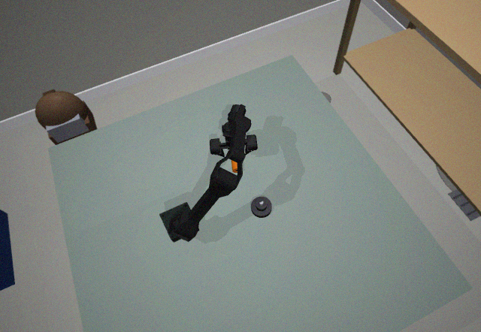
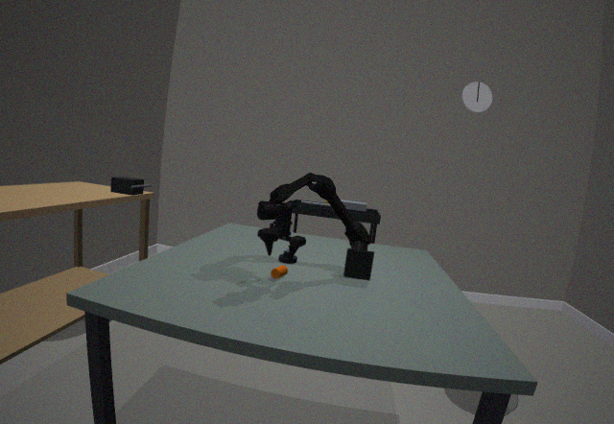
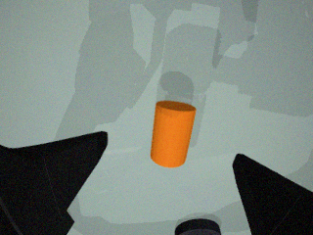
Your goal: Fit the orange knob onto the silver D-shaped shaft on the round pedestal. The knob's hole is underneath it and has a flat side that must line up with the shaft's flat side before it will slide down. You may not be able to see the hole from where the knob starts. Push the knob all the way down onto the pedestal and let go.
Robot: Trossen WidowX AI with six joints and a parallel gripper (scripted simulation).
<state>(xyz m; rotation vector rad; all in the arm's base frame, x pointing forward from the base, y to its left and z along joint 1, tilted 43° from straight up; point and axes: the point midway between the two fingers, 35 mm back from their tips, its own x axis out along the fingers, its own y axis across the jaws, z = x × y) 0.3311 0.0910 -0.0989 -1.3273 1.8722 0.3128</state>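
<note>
Now: gripper tip 6 cm above the orange knob. The rest, counted from my gripper tip: dark round pedestal 23 cm to the right, 5 cm below, 2 cm behind.
</note>
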